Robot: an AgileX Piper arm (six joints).
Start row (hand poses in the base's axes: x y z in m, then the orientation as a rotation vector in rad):
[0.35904, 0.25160, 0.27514, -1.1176, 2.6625, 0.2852]
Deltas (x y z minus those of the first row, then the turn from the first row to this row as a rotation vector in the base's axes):
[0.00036, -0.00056, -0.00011, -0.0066, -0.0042, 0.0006]
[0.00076, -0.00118, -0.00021, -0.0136, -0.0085, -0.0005]
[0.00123, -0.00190, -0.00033, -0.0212, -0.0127, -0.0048]
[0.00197, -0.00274, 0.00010, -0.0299, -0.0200, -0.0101]
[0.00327, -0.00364, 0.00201, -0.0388, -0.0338, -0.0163]
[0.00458, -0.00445, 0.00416, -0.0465, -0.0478, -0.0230]
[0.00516, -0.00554, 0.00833, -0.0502, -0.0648, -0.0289]
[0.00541, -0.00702, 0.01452, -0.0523, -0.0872, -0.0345]
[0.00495, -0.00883, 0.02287, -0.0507, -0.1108, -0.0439]
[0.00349, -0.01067, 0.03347, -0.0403, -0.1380, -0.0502]
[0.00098, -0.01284, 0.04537, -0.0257, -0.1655, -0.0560]
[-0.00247, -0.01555, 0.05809, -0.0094, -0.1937, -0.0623]
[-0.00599, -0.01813, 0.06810, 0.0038, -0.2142, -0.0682]
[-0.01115, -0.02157, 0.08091, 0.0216, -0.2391, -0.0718]
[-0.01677, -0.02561, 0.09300, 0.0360, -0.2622, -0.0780]
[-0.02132, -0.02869, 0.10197, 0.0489, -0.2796, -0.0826]
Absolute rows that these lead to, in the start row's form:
[0.35940, 0.25104, 0.27503, -1.1197, 2.6614, 0.2741]
[0.35980, 0.25042, 0.27493, -1.1197, 2.6612, 0.2621]
[0.36027, 0.24970, 0.27481, -1.1154, 2.6628, 0.2487]
[0.36101, 0.24886, 0.27524, -1.1096, 2.6626, 0.2319]
[0.36231, 0.24796, 0.27715, -1.1016, 2.6570, 0.2107]
[0.36362, 0.24715, 0.27930, -1.0925, 2.6509, 0.1909]
[0.36420, 0.24606, 0.28347, -1.0830, 2.6400, 0.1748]
[0.36445, 0.24458, 0.28966, -1.0726, 2.6234, 0.1577]
[0.36399, 0.24277, 0.29801, -1.0559, 2.6060, 0.1441]
[0.36253, 0.24093, 0.30861, -1.0405, 2.5805, 0.1404]
[0.36002, 0.23876, 0.32051, -1.0246, 2.5529, 0.1419]
[0.35657, 0.23605, 0.33323, -1.0076, 2.5242, 0.1450]
[0.35305, 0.23347, 0.34324, -0.9932, 2.5033, 0.1486]
[0.34789, 0.23003, 0.35605, -0.9800, 2.4757, 0.1557]
[0.34227, 0.22599, 0.36814, -0.9646, 2.4521, 0.1591]
[0.33772, 0.22291, 0.37711, -0.9526, 2.4334, 0.1641]

